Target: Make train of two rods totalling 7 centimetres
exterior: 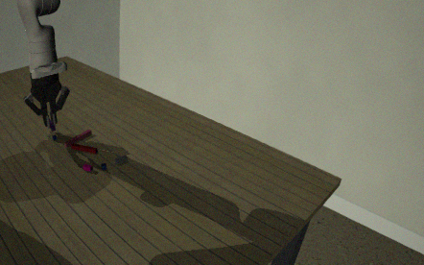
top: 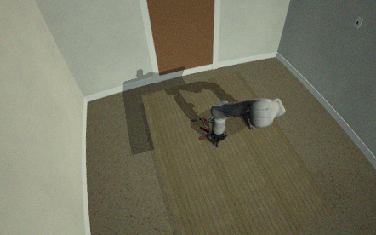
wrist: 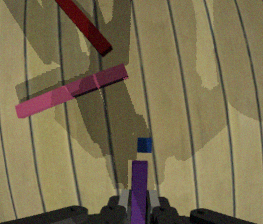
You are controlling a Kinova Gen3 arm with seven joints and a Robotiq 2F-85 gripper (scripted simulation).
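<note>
Right now the pink rod is 30 mm ahead of my hand, 90 mm to the right of it and 30 mm below it. Round my hand: red rod: 140 mm to the right, 30 mm below; purple rod: 10 mm below; magenta rod: 50 mm behind, 210 mm to the right, 30 mm below.
</note>
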